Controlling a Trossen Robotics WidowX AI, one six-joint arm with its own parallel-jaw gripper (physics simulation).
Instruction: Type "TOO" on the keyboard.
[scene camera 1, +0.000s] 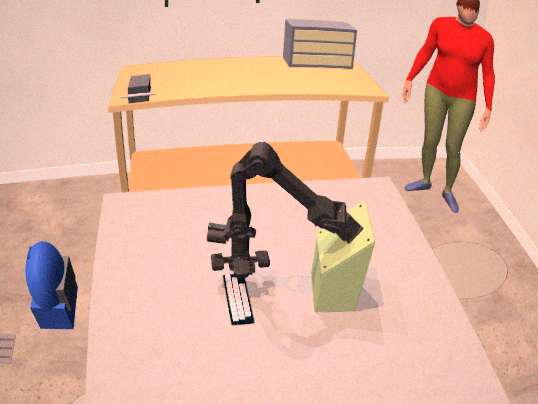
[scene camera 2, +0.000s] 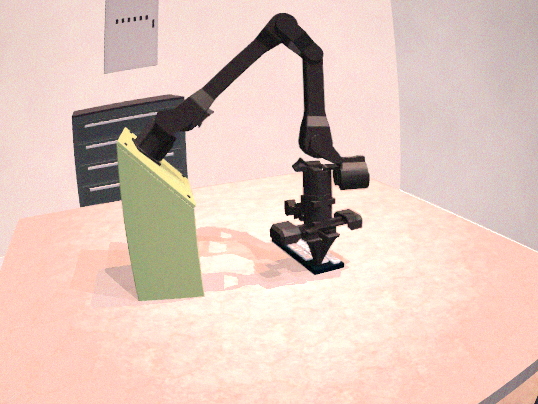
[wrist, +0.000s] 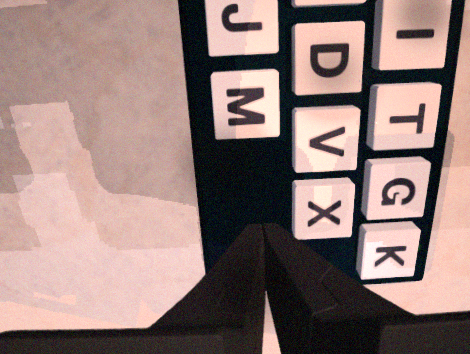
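Where they show: gripper, fingertip midpoint: (scene camera 1: 239, 277) (scene camera 2: 318, 264) (wrist: 261, 236); arm's base, link origin: (scene camera 1: 351, 231) (scene camera 2: 145, 152).
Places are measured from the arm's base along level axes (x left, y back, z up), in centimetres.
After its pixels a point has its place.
The small black keyboard (scene camera 1: 239, 302) {x -9.8, y -31.9, z -25.4 cm} (scene camera 2: 327, 269) {x -22.6, y -26.9, z -26.4 cm} (wrist: 235, 190) {x -18.5, y -26.4, z -26.0 cm} with white letter keys lies on the table (scene camera 1: 165, 300) {x -21.7, y -53.4, z -27.1 cm} (scene camera 2: 250, 345) {x -32.1, y 2.5, z -27.1 cm}. My gripper (scene camera 1: 242, 276) {x -20.2, y -26.5, z -26.0 cm} (scene camera 2: 318, 264) {x -20.2, y -26.5, z -26.0 cm} (wrist: 261, 236) {x -20.2, y -26.5, z -26.0 cm} is shut and empty, pointing down low over one end of the keyboard. In the wrist view its tips are over the bare black strip left of the X key (wrist: 323, 212) {x -19.8, y -28.5, z -25.4 cm} and below the M key (wrist: 246, 106) {x -16.2, y -27.6, z -25.4 cm}. The T key (wrist: 407, 119) {x -18.1, y -31.3, z -25.4 cm} is up and to the right, between the I and G keys. The O key does not show in the wrist view. Whether the tips touch the keyboard, I cannot tell.
The arm's green pedestal (scene camera 1: 342, 285) {x 7.2, y -5.8, z -13.9 cm} (scene camera 2: 162, 250) {x -9.6, y 3.4, z -16.6 cm} stands on the table to one side of the keyboard. Beyond the table are a wooden bench (scene camera 1: 225, 82) with a drawer box (scene camera 1: 320, 47), a person in red (scene camera 1: 457, 60) and a blue object (scene camera 1: 45, 275).
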